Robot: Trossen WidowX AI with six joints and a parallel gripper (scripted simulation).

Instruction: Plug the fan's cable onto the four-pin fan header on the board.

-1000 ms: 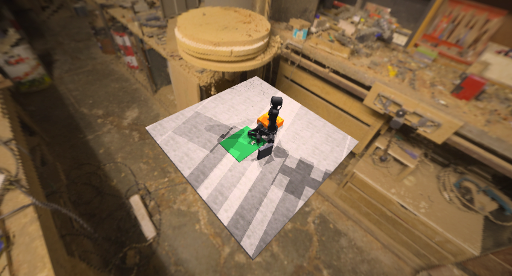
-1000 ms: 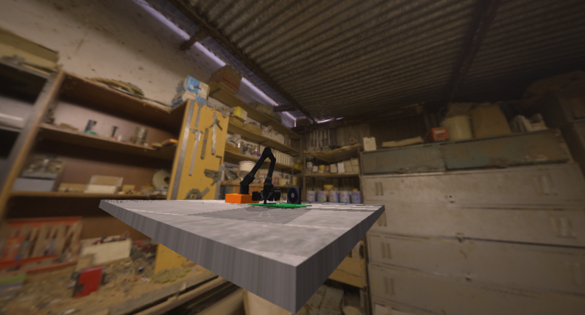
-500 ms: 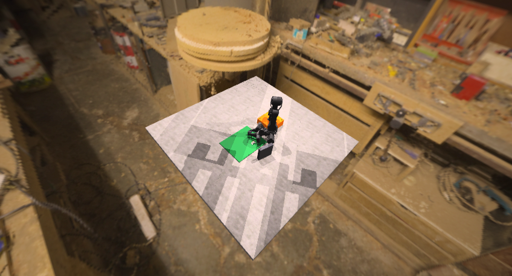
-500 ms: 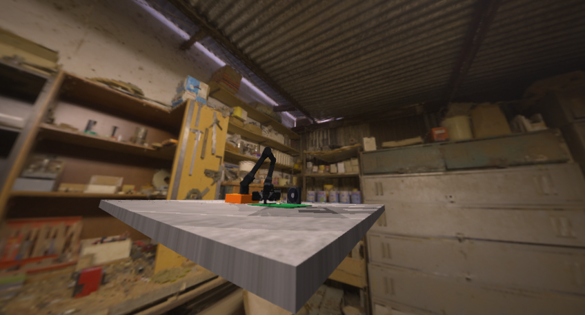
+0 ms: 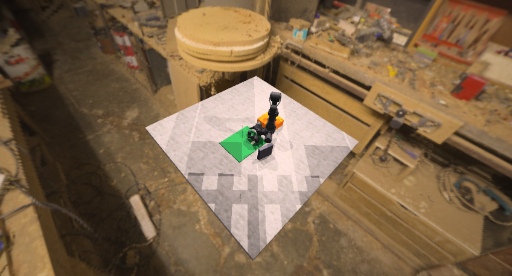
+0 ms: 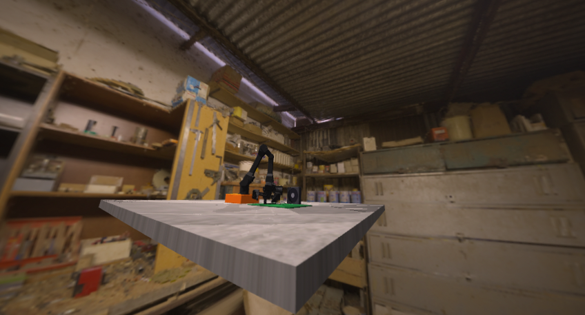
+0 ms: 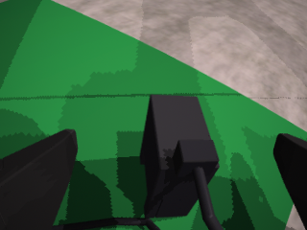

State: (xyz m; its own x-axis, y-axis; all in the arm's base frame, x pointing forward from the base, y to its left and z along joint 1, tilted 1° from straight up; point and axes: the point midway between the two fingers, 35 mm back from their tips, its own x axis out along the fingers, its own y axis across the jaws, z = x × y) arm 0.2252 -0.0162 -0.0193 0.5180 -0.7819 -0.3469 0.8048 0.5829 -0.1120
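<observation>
My gripper tip is now 1 cm to the right of the black fan plug. The rest, counted from my gripper tip: pale header key (10 cm to the left, 4 cm ahead, 1 cm below); then green board (9 cm ahead, 4 cm to the left, 4 cm below); then white fan header (10 cm to the left, 4 cm ahead, 2 cm below).
</observation>
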